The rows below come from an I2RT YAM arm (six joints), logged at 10 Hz.
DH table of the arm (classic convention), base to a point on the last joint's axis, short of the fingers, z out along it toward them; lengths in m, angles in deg. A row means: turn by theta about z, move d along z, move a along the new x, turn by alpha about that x. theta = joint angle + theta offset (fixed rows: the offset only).
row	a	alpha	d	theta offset
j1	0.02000	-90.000	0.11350	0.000
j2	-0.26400	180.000	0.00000	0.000
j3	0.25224	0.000	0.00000	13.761
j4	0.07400	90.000	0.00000	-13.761
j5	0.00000	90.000	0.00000	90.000
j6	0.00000	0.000	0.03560	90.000
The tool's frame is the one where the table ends.
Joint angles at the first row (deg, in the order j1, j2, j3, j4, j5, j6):
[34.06, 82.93, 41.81, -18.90, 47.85, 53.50]
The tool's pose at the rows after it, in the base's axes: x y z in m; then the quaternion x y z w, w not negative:
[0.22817 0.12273 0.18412 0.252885 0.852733 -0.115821 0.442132]
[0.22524 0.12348 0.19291 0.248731 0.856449 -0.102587 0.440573]
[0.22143 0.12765 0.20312 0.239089 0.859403 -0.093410 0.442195]
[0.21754 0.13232 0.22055 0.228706 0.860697 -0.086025 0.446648]
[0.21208 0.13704 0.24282 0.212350 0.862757 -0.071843 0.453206]
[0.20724 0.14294 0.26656 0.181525 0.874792 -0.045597 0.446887]
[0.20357 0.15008 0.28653 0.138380 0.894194 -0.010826 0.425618]
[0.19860 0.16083 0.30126 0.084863 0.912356 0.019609 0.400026]
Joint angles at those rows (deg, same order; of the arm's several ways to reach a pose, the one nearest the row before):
[34.10, 81.13, 42.62, -21.23, 47.62, 53.53]
[34.49, 79.36, 43.32, -22.86, 46.38, 53.28]
[35.72, 77.96, 44.63, -25.09, 46.03, 53.11]
[37.10, 76.25, 47.34, -28.88, 46.14, 52.83]
[38.67, 74.05, 50.59, -32.64, 45.78, 51.66]
[40.10, 72.45, 54.74, -36.53, 42.69, 49.17]
[41.27, 71.96, 59.07, -40.17, 37.10, 46.07]
[43.20, 72.48, 63.10, -43.57, 31.69, 42.96]

